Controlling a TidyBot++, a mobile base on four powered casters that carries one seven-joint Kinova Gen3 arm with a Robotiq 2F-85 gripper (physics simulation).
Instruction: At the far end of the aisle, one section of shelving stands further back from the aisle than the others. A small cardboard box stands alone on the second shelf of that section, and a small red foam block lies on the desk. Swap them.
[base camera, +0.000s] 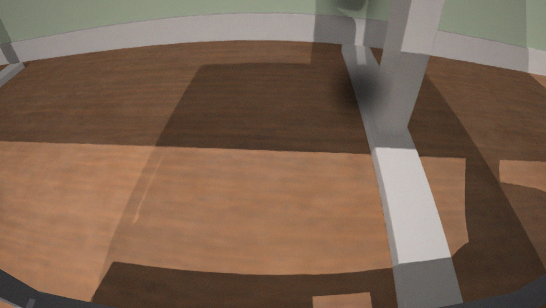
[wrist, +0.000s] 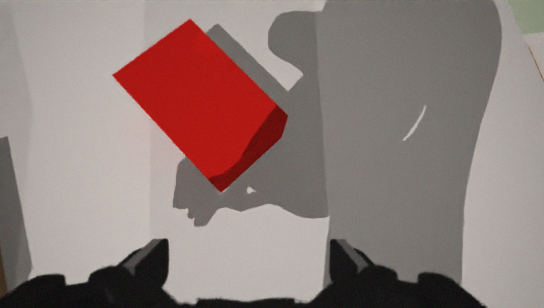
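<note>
My gripper (wrist: 250, 256) is visible to me, and so is a red foam block (wrist: 212, 110). There's a desk (base camera: 421, 261) as well, and I can see that desk (wrist: 407, 135) from the wrist too. The red foam block is out of frame in the base camera view.
</note>
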